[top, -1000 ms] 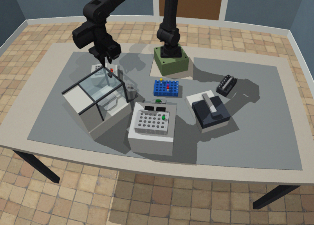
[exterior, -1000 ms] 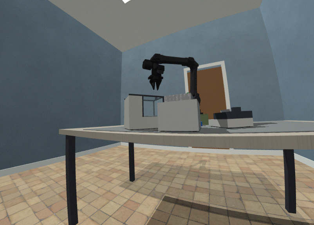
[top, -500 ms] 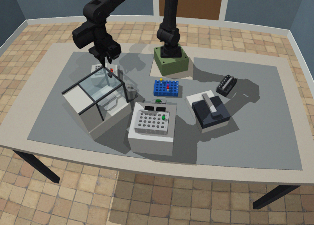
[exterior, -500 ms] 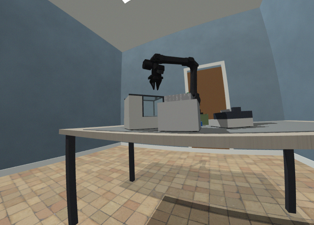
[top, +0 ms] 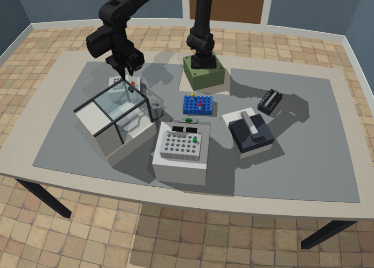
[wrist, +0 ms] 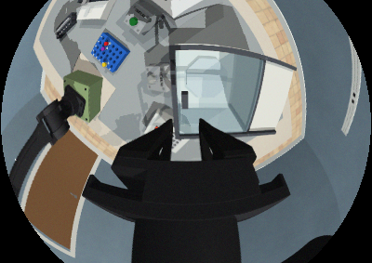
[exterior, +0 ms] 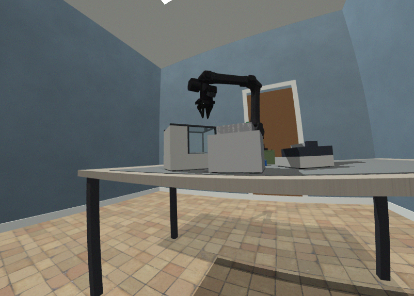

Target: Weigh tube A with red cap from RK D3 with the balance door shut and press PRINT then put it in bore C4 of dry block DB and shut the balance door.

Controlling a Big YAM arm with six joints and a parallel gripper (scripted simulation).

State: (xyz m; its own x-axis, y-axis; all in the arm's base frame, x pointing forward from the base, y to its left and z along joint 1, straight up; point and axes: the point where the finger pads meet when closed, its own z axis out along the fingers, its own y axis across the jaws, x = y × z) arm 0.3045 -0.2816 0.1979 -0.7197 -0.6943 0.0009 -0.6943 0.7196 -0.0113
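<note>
My gripper is now 70 mm above the balance door, 20 mm to the left of it and 20 mm short of it. Round my hand: blue tube rack RK (270 mm below, 250 mm to the left, 100 mm behind); then grey well block (210 mm ahead, 190 mm to the left, 130 mm below); then spectrophotometer SP (450 mm to the left, 220 mm below, 60 mm ahead).
</note>
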